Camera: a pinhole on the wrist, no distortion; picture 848 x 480 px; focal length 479.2 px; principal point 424.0 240.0 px. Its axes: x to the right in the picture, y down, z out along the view. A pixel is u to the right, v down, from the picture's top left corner.
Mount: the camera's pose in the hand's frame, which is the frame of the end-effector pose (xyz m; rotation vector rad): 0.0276 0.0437 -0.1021 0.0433 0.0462 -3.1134
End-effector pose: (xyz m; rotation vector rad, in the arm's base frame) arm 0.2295 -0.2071 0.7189 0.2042 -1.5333 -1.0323
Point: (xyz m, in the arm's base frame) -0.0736 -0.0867 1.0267
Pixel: 199 109
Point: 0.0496 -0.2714 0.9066
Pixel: 26 288
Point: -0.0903 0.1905 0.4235
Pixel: 768 344
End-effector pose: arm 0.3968 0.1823 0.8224 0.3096 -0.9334 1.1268
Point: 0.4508 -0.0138 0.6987
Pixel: outside the picture
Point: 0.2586 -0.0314 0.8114
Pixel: 706 240
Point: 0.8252 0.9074 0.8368
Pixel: behind the camera
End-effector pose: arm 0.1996 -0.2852 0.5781 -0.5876 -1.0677 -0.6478
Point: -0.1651 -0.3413 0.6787
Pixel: outside the picture
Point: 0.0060 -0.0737 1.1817
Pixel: 65 331
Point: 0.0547 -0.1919 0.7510
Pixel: 318 390
